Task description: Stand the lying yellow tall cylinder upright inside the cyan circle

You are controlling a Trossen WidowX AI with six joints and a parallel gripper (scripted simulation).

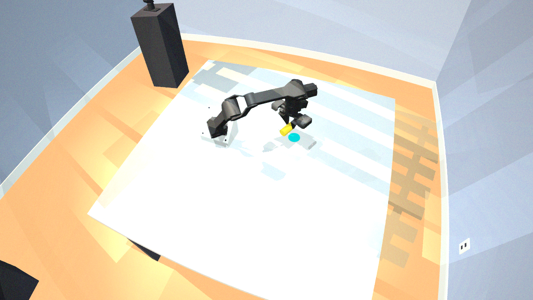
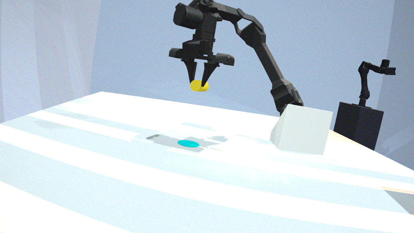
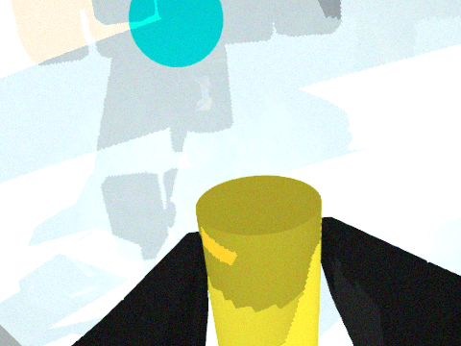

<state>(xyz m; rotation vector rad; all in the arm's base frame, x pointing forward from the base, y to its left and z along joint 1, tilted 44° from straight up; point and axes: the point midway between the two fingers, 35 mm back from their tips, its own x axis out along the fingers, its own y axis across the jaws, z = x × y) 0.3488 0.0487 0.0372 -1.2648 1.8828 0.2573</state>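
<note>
Right now my gripper tip is 15 cm above the cyan circle, 7 cm to the right of it and 1 cm short of it. The rest, counted from my gripper tip: yellow tall cylinder: 2 cm to the right, 1 cm behind.
</note>
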